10 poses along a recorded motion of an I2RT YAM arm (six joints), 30 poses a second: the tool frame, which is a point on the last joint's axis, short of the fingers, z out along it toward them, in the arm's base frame.
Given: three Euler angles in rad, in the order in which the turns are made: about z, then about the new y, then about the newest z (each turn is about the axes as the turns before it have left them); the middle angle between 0 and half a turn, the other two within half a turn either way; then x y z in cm.
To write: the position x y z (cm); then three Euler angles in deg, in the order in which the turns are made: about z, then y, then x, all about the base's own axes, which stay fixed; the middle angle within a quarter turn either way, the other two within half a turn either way. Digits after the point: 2 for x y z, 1 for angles.
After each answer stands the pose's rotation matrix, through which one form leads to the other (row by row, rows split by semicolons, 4 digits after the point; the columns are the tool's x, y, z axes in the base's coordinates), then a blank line. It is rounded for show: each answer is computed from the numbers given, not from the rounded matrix.
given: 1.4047 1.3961 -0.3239 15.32 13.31 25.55
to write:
15.32 13.31 25.55 69.8 9.4 -79.9
0.3411 -0.9258 0.1628; 0.1099 0.2113 0.9712; -0.9336 -0.3134 0.1738

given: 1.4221 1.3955 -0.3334 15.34 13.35 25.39
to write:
15.34 13.35 25.39 69.4 8.4 -79.8
0.3481 -0.9261 0.1459; 0.1145 0.1964 0.9738; -0.9305 -0.3222 0.1744

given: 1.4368 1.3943 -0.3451 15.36 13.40 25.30
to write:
15.36 13.40 25.30 68.9 7.6 -79.8
0.3573 -0.9247 0.1315; 0.1186 0.1846 0.9756; -0.9264 -0.3330 0.1756

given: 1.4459 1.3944 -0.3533 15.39 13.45 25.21
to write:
15.39 13.45 25.21 68.5 7.0 -79.8
0.3638 -0.9234 0.1226; 0.1203 0.1771 0.9768; -0.9237 -0.3406 0.1755

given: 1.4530 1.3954 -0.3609 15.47 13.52 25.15
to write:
15.47 13.52 25.15 68.1 6.6 -79.9
0.3699 -0.9219 0.1157; 0.1206 0.1711 0.9778; -0.9212 -0.3477 0.1745

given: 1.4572 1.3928 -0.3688 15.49 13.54 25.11
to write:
15.49 13.54 25.11 67.7 6.4 -79.7
0.3769 -0.9195 0.1116; 0.1232 0.1691 0.9779; -0.9180 -0.3548 0.1771

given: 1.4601 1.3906 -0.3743 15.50 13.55 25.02
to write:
15.50 13.55 25.02 67.4 6.2 -79.6
0.3818 -0.9178 0.1087; 0.1254 0.1679 0.9778; -0.9157 -0.3597 0.1792

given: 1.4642 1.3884 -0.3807 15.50 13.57 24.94
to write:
15.50 13.57 24.94 67.1 6.0 -79.5
0.3874 -0.9160 0.1046; 0.1279 0.1658 0.9778; -0.9130 -0.3654 0.1814

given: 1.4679 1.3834 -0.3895 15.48 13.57 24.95
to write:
15.48 13.57 24.95 66.6 5.8 -79.2
0.3954 -0.9129 0.1009; 0.1324 0.1654 0.9773; -0.9089 -0.3731 0.1863

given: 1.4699 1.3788 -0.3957 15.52 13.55 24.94
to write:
15.52 13.55 24.94 66.2 5.7 -78.9
0.4012 -0.9106 0.0989; 0.1364 0.1661 0.9766; -0.9058 -0.3784 0.1908

